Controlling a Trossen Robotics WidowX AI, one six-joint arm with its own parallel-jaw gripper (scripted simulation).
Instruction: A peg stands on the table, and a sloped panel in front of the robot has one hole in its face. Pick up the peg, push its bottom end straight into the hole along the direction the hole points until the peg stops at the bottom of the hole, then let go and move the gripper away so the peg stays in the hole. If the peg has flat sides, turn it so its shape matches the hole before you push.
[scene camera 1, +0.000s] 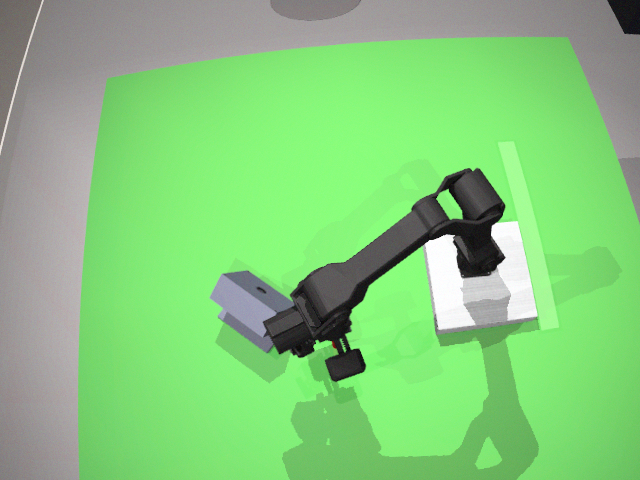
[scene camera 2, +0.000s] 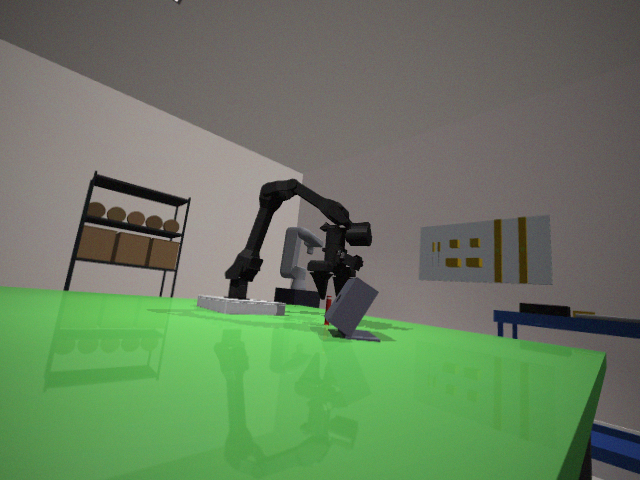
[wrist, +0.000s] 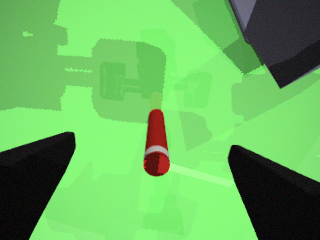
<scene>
The gripper (scene camera 1: 332, 338) is open, with nothing in its grasp. Further things: a round red peg (wrist: 156, 162) and a grey sloped panel (scene camera 1: 236, 292).
The gripper is seen too in scene camera 2 (scene camera 2: 331, 299) and in the wrist view (wrist: 154, 146). The grey sloped panel is seen too in scene camera 2 (scene camera 2: 357, 296).
</scene>
